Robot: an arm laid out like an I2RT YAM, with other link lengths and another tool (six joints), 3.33 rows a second.
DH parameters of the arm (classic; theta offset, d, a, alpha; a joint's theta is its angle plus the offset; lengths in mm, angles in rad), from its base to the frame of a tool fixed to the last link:
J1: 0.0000 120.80 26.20 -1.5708
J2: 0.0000 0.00 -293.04 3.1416
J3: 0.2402 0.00 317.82 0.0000
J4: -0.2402 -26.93 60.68 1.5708
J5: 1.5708 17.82 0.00 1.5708
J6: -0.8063 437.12 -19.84 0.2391
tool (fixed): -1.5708 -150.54 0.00 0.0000
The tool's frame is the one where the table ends.
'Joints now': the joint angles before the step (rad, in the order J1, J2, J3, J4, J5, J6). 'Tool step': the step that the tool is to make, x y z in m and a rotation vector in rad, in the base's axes. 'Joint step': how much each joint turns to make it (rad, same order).
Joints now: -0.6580, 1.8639, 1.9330, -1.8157, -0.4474, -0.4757
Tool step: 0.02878, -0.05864, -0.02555, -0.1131, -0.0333, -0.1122
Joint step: -0.0407, 0.0418, 0.0206, 0.1530, 0.0589, 0.0858
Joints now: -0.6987, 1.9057, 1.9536, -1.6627, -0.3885, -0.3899
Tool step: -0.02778, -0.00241, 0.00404, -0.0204, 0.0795, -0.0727
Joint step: -0.0115, -0.0360, -0.0254, -0.0339, 0.0635, 0.0692
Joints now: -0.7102, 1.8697, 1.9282, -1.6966, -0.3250, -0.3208
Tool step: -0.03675, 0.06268, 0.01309, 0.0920, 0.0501, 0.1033
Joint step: 0.0568, -0.0963, -0.1170, -0.0944, -0.0337, -0.0543
